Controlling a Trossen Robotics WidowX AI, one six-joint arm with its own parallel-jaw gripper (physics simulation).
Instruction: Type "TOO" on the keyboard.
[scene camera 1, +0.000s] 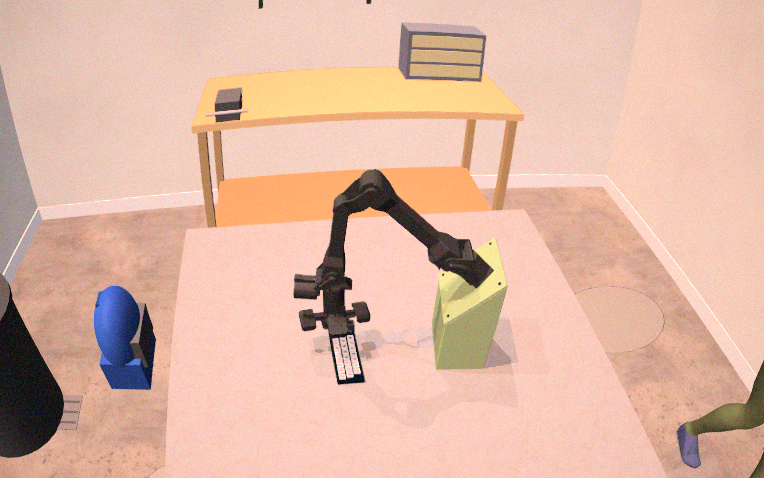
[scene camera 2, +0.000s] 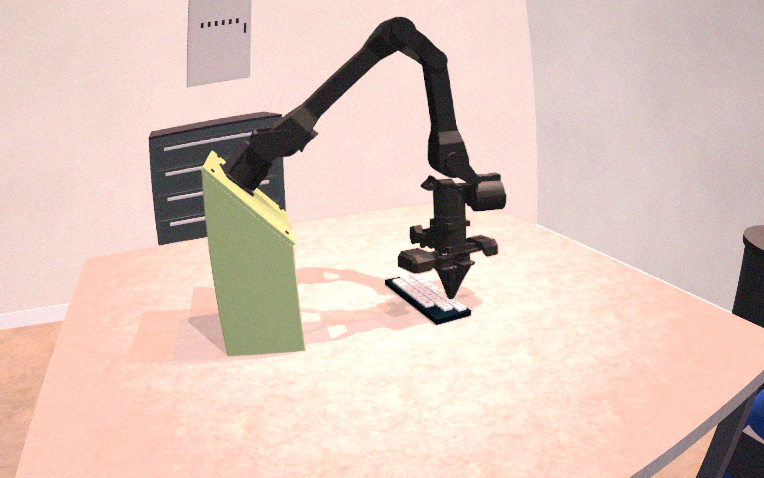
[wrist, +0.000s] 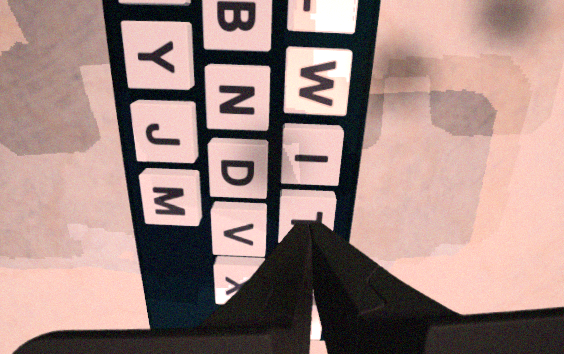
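Seen in the pictures: gripper, fingertip midpoint: (scene camera 2: 450, 298) (wrist: 308, 236); arm's base at its link origin: (scene camera 1: 480, 274) (scene camera 2: 235, 180).
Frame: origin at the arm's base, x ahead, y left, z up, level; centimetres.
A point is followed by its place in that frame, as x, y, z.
A dark keyboard (scene camera 1: 351, 382) {34.6, -2.1, -26.4} (scene camera 2: 437, 318) {24.5, -21.4, -25.8} (wrist: 170, 280) {26.0, -19.4, -25.8} with three rows of white letter keys lies on the table. My gripper (scene camera 1: 341, 333) {31.3, -18.5, -25.2} (scene camera 2: 451, 297) {31.3, -18.5, -25.2} (wrist: 308, 236) {31.3, -18.5, -25.2} is shut and empty, pointing down over one end of the keyboard. In the wrist view the fingertips overlap the lower part of the T key (wrist: 306, 205) {31.5, -17.5, -25.3}; whether they touch it I cannot tell. The I key (wrist: 312, 170) {32.0, -16.5, -25.3} and W key (wrist: 317, 100) {32.6, -14.6, -25.3} lie beyond it in the same row, and the V key (wrist: 239, 245) {29.1, -18.3, -25.3} is in the middle row. The fingers hide what lies below T. No O key is readable in the wrist view.
The arm's green-yellow pedestal (scene camera 1: 467, 332) {6.5, 6.9, -11.8} (scene camera 2: 256, 298) {-3.4, -9.6, -17.0} stands on the table (scene camera 1: 236, 428) {69.2, 0.0, -27.0} (scene camera 2: 394, 417) {-0.8, -37.1, -27.0}, beside the keyboard. A wooden workbench (scene camera 1: 338, 93) with a drawer box (scene camera 1: 442, 53) is behind. A blue object (scene camera 1: 117, 321) is on the floor at the left.
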